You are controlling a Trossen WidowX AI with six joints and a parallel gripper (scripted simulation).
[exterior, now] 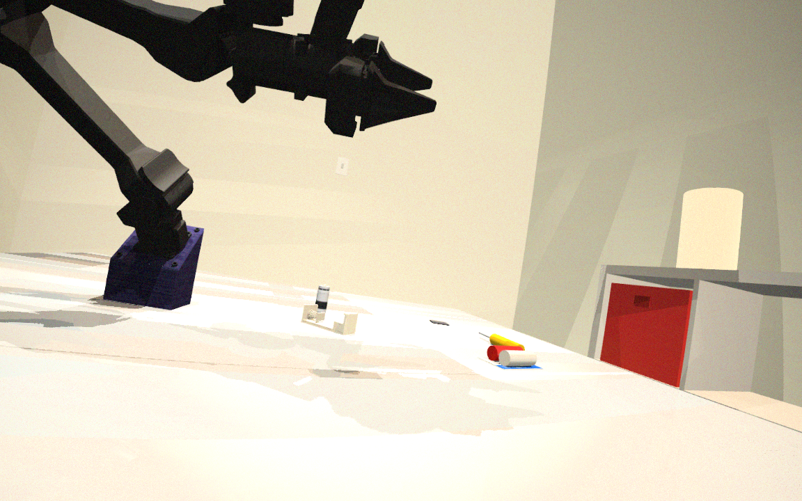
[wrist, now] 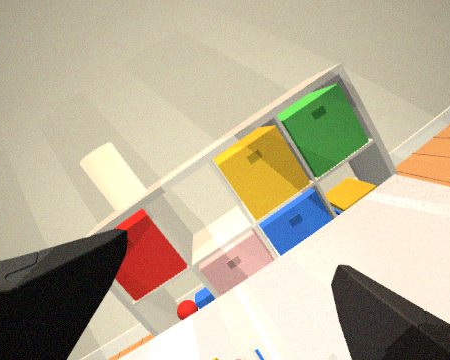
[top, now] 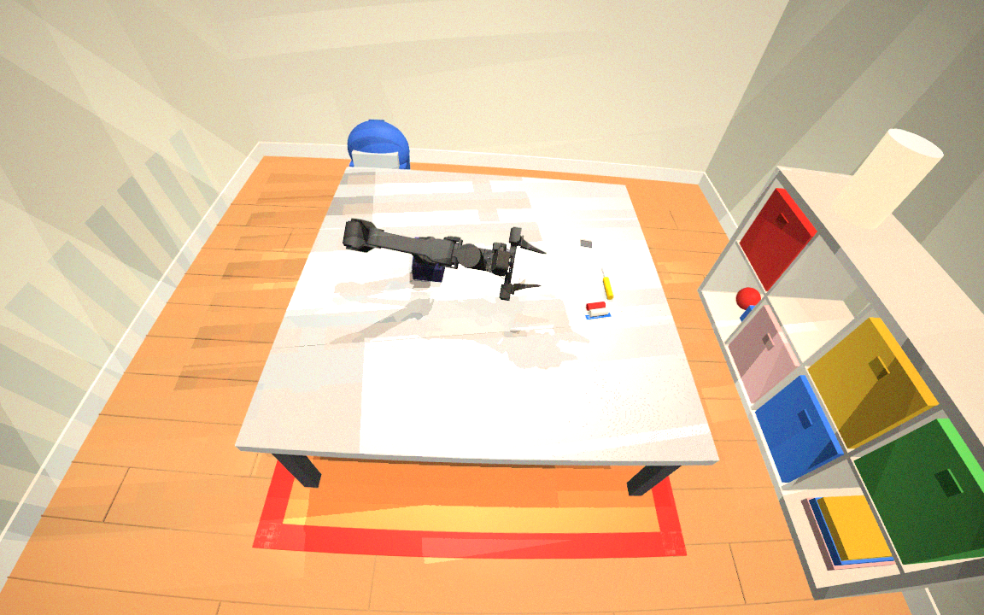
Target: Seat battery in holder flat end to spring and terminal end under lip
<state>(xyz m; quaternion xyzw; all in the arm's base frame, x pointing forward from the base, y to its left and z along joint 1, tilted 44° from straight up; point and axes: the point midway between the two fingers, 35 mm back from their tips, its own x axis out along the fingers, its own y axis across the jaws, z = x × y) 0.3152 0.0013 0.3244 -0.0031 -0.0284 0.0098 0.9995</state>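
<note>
Right now my gripper tip is 10 cm past the battery, 35 cm to the right of it and 29 cm above it. The rest, counted from my gripper tip: small dark chip: 20 cm ahead, 51 cm to the left, 32 cm below; yellow-handled screwdriver: 26 cm ahead, 31 cm to the left, 31 cm below.
</note>
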